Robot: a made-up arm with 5 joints.
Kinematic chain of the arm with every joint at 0, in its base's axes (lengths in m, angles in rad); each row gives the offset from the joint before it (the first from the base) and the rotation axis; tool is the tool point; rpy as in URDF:
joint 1: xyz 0 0 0.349 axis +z
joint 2: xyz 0 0 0 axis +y
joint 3: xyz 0.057 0 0.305 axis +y
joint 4: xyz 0.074 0 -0.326 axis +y
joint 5: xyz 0.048 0 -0.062 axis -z
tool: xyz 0 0 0 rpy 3.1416 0 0
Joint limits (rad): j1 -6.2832..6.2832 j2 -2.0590..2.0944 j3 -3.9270..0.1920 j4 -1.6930..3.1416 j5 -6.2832..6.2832
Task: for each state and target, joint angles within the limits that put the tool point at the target. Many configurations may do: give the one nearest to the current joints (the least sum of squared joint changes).
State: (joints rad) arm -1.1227 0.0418 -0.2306 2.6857 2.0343
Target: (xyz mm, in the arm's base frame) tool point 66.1 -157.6 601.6
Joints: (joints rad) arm -1.1737 -0.5355 -0.8590 2.8564 2.0343
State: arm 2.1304 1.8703 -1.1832 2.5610 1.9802
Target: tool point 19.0 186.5 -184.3
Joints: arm 1.4693 2.0944 -1.9617 2.1159 1.9802
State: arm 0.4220 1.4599 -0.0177 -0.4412 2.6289
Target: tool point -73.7 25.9 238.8
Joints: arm -0.3379 1.2880 0.1920 0.2535 2.6289
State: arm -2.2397 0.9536 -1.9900 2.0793 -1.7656
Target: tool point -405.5 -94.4 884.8
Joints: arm -2.9129 0.3275 -2.6530 1.5661 -1.7656
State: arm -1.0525 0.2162 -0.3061 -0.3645 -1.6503
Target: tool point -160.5 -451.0 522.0
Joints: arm -1.9127 0.1591 -1.0536 -0.3716 -1.6503
